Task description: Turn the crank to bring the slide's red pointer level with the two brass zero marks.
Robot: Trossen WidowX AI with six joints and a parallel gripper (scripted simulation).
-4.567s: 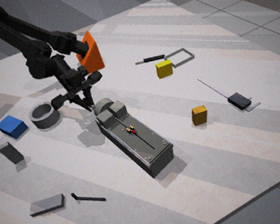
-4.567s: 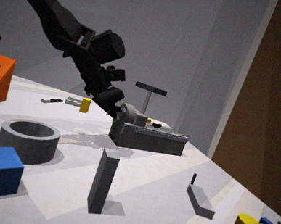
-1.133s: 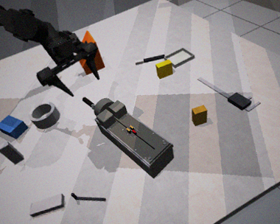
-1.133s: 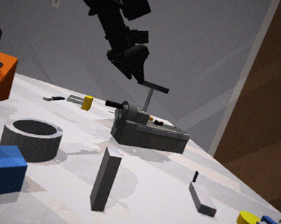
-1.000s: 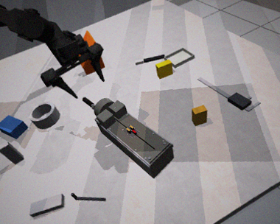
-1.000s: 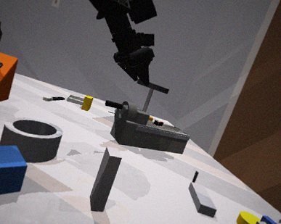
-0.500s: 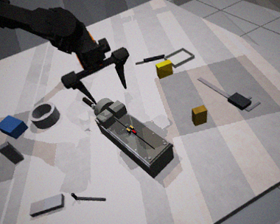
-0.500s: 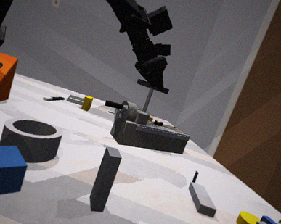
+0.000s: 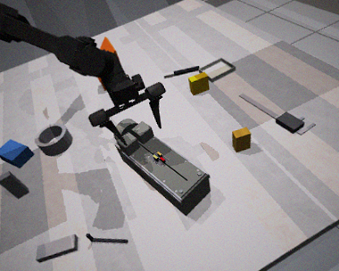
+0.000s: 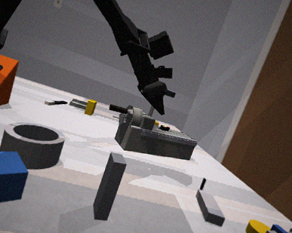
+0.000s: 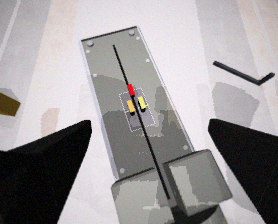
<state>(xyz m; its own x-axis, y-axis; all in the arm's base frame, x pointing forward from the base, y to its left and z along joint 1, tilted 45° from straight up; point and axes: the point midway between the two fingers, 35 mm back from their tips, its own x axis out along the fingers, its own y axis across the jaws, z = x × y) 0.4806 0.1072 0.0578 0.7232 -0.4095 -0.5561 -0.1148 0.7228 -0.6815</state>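
The dark crank handle is 120 mm behind my gripper tip, 80 mm to the right of it and 20 mm below it. Also, from my gripper tip: black hex key 180 mm to the right, 140 mm ahead, 120 mm below; yellow disc 320 mm to the right, 200 mm ahead, 120 mm below; red pointer 50 mm below, 50 mm ahead, 20 mm to the left.
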